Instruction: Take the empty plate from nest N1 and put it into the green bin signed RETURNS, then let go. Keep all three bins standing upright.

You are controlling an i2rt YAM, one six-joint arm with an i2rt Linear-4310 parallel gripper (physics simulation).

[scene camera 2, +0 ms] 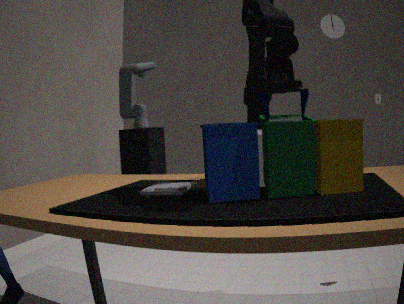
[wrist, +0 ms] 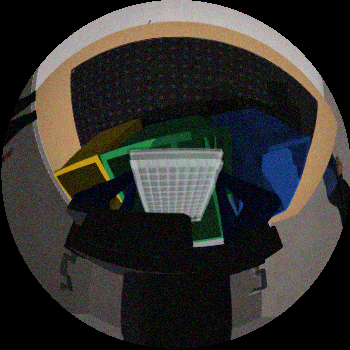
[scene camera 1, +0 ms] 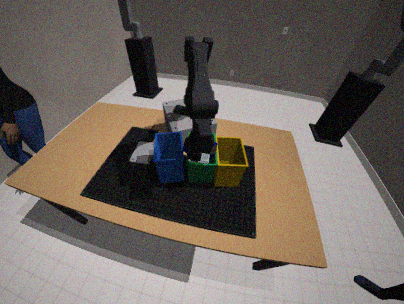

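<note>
The clear, gridded plate is held between the two fingers of my gripper, which is shut on its sides. The plate looks about level in scene camera 2. It is at the mouth of the green bin, close to rim height, and its lower part is hidden by the bin's wall. The green bin stands upright between the blue bin and the yellow bin, both upright. The RETURNS sign and nest N1 cannot be made out.
The bins stand on a black mat on the wooden table. A low pale object lies on the mat beyond the blue bin's outer side. The yellow bin is close beside the green one.
</note>
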